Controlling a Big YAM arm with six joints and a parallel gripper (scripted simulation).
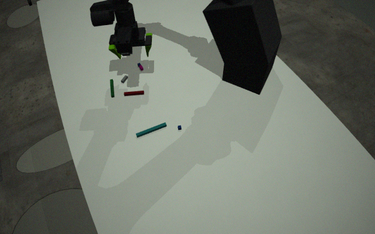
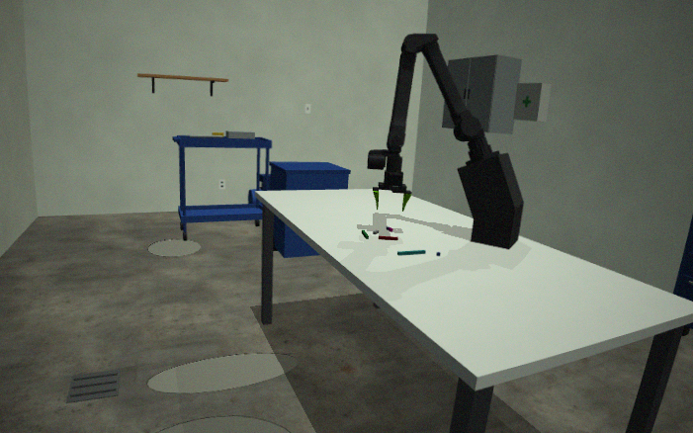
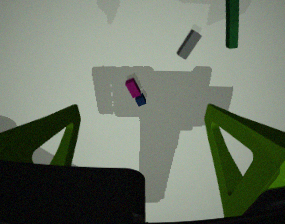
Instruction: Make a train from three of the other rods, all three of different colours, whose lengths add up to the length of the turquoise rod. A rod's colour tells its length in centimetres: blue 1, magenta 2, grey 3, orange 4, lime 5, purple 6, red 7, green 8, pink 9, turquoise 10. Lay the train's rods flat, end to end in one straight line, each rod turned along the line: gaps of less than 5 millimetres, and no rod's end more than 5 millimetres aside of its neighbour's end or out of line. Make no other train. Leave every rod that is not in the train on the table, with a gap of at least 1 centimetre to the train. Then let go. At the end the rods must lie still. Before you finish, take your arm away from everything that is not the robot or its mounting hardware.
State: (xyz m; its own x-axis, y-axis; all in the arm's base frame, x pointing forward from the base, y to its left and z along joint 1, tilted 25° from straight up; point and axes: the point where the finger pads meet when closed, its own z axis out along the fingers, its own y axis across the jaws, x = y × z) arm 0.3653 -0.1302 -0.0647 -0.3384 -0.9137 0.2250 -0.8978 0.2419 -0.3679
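My hand is 90 mm to the right of the red rod, 90 mm above it and 40 mm short of it. From my hand the other things lie so: green rod: 110 mm ahead, 90 mm below, 30 mm to the left; magenta rod: 90 mm below, 20 mm to the right, 20 mm behind; grey rod: 90 mm below, 60 mm ahead, 10 mm to the left.
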